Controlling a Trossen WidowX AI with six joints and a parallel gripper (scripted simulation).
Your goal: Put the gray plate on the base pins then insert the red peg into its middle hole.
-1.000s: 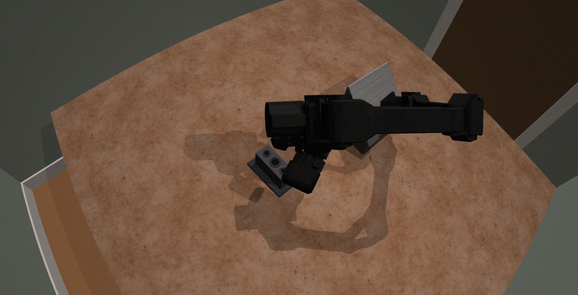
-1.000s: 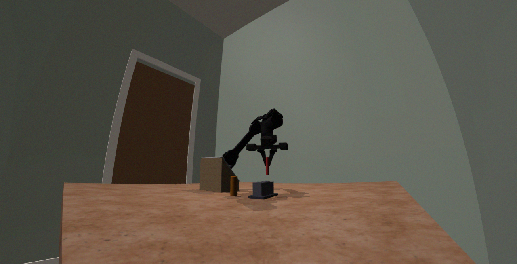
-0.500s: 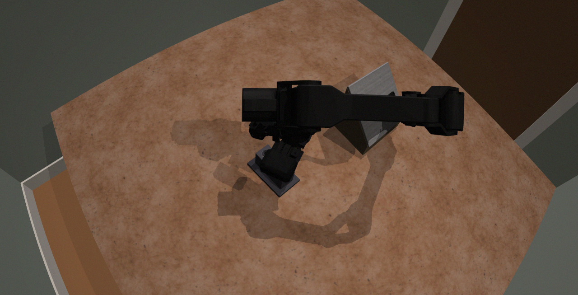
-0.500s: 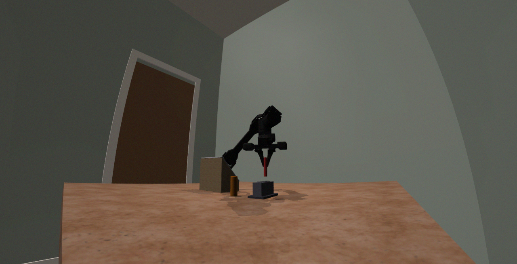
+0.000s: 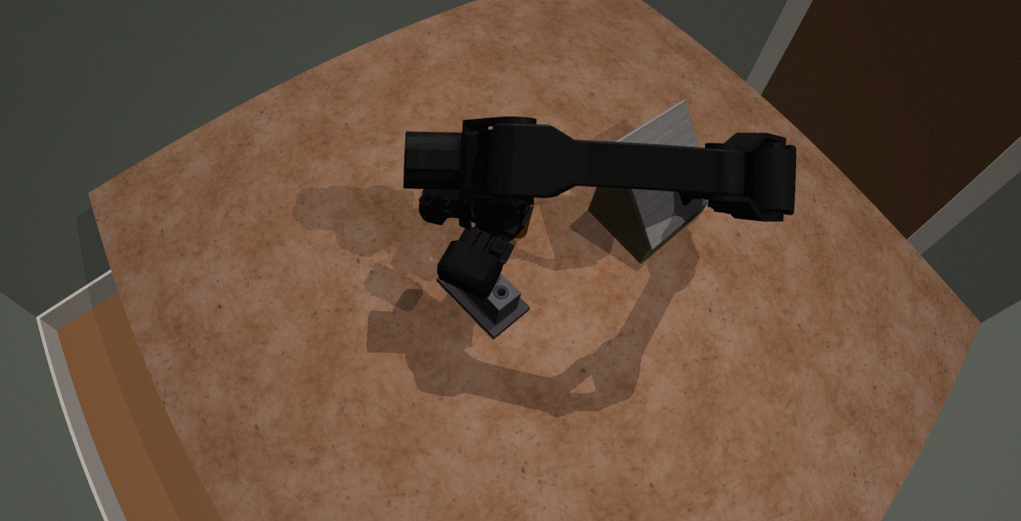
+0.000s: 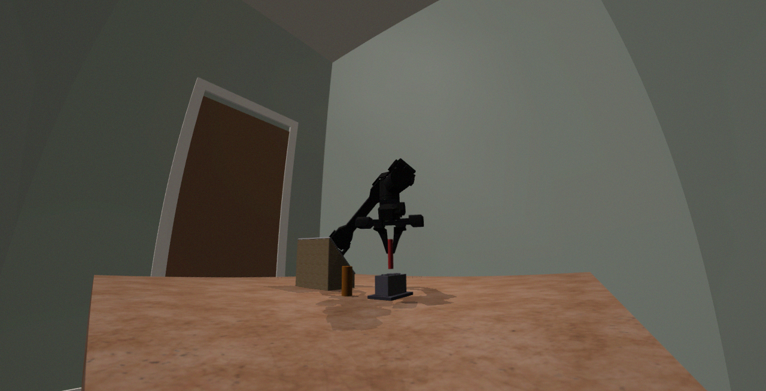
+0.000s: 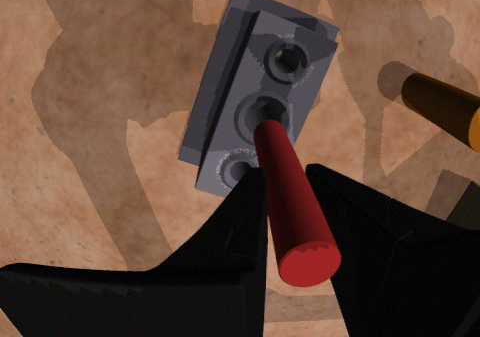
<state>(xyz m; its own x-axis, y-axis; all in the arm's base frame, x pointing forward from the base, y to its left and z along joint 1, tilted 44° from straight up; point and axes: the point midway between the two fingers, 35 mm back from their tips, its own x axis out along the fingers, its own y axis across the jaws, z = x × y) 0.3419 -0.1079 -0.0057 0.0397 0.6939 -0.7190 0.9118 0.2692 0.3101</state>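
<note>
The red peg is right at my gripper tip. The rest, counted from my gripper tip: dark base 110 mm below; orange cylinder 110 mm behind, 70 mm below, 50 mm to the right; gray plate 70 mm below.
</note>
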